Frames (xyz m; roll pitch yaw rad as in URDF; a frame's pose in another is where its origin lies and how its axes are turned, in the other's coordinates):
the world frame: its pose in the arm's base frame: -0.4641 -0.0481 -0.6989 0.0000 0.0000 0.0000
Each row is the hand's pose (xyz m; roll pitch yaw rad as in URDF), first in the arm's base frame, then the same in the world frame.
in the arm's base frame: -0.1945 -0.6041 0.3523 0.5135 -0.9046 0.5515
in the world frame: 0.2696 -0.5560 1.0512 0.5135 -0.9046 0.5515
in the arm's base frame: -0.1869 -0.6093 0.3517 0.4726 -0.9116 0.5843
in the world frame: 0.2772 -0.5612 1.0506 0.4726 -0.9116 0.5843
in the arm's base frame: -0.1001 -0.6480 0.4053 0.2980 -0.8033 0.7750
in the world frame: 0.3640 -0.5999 1.1042 0.2980 -0.8033 0.7750
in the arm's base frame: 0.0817 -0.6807 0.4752 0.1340 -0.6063 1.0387
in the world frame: 0.5458 -0.6326 1.1741 0.1340 -0.6063 1.0387
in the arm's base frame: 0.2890 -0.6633 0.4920 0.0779 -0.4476 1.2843
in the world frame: 0.7531 -0.6152 1.1909 0.0779 -0.4476 1.2843
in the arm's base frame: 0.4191 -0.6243 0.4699 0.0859 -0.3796 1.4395
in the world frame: 0.8832 -0.5762 1.1688 0.0859 -0.3796 1.4395
